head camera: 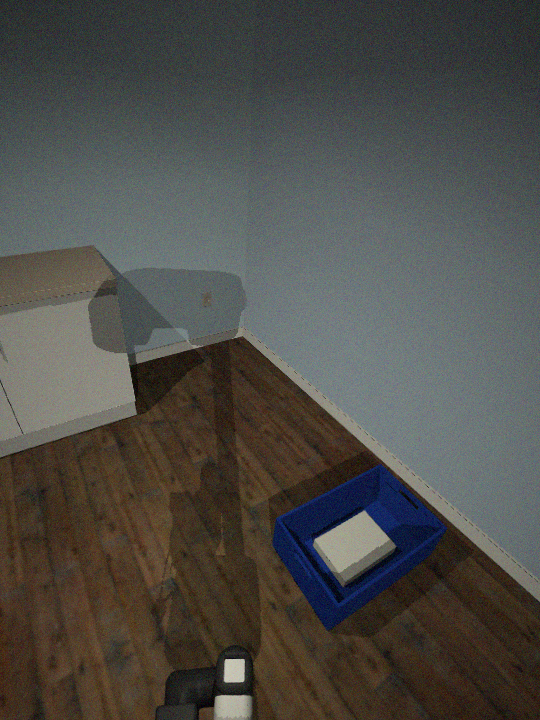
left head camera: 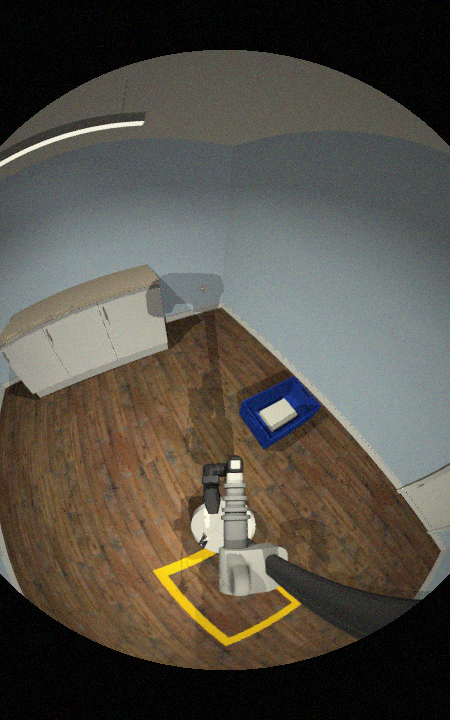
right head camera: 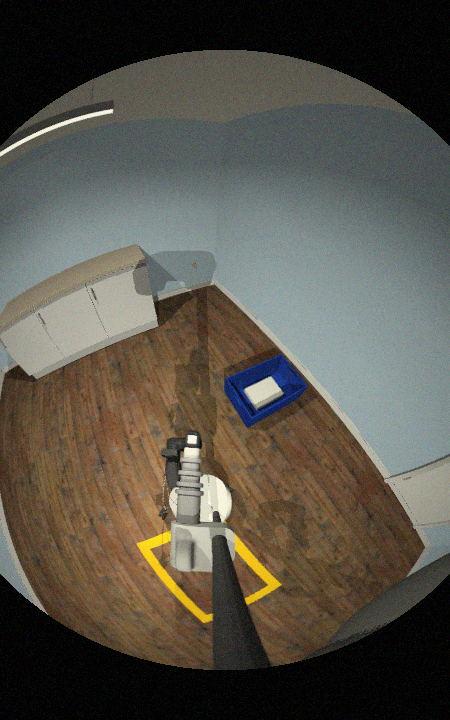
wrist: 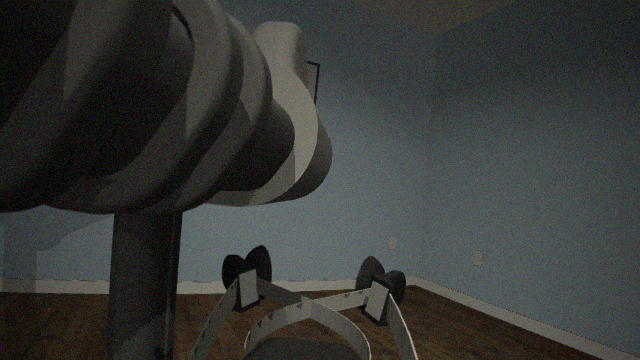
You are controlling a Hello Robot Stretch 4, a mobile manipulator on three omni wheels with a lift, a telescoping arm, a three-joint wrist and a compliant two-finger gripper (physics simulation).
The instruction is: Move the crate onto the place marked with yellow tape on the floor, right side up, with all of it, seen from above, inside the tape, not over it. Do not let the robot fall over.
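Frame: origin at the robot's base, x up, y ahead, z left, level; centimetres.
Seen in the pictures: gripper, fingertip midpoint: [left head camera: 215, 547] [wrist: 314, 272]; robot's base, origin of the base link: [left head camera: 222, 523] [right head camera: 201, 500].
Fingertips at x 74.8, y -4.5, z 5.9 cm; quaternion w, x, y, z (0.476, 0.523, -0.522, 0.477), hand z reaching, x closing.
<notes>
Offsets run from my fingertips to a thing's top centre. "spot": to the spot under its first point.
The blue open crate {dx -55.5, dy +97.0, dz -56.3 cm} [head camera: 302, 572] [left head camera: 254, 424] [right head camera: 237, 403] stands upright on the floor near the right wall. A pale block {dx -70.4, dy +97.0, dz -56.3 cm} [head camera: 351, 543] [left head camera: 277, 414] [right head camera: 263, 391] lies inside it. The yellow tape outline {spot: dx -77.5, dy -41.4, dz +33.8 cm} [left head camera: 164, 573] [right head camera: 145, 546] is on the floor behind the crate, at the robot's base; the base and mast hide parts of it. The gripper [wrist: 312, 284] is open and empty in the wrist view, its two fingertips well apart. It points back beside the partly extended arm, away from the crate and not touching it. The crate does not show in the wrist view.
A white cabinet {spot: dx -25.2, dy +163.4, dz +81.9 cm} [head camera: 69, 360] [left head camera: 127, 323] [right head camera: 119, 302] with a brown top stands at the back left. The right wall's white baseboard [head camera: 348, 424] runs close behind the crate. Another pale unit [left head camera: 432, 499] [right head camera: 424, 491] stands at the right. The robot's white round base [right head camera: 220, 496] stands at the tape's near edge.
</notes>
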